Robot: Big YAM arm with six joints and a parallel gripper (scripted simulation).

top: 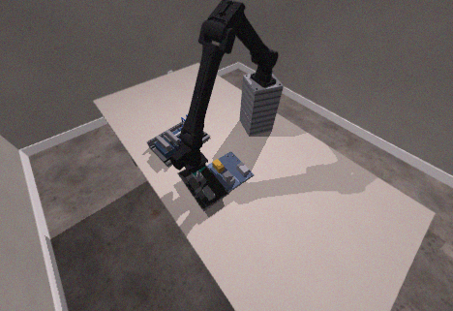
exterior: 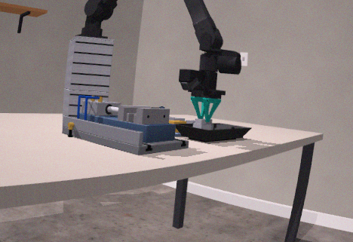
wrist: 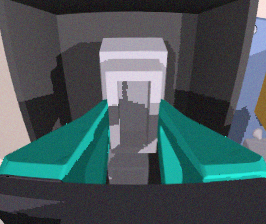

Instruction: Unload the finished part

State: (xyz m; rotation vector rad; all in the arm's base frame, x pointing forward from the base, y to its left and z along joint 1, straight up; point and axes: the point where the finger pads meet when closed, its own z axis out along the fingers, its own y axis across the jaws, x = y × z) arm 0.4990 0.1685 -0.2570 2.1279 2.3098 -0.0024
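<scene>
Now: the yellow block 120 mm behind my hand and 40 mm below it. Round my hand: blue fixture plate (160 mm behind, 60 mm below, 40 mm to the left).
</scene>
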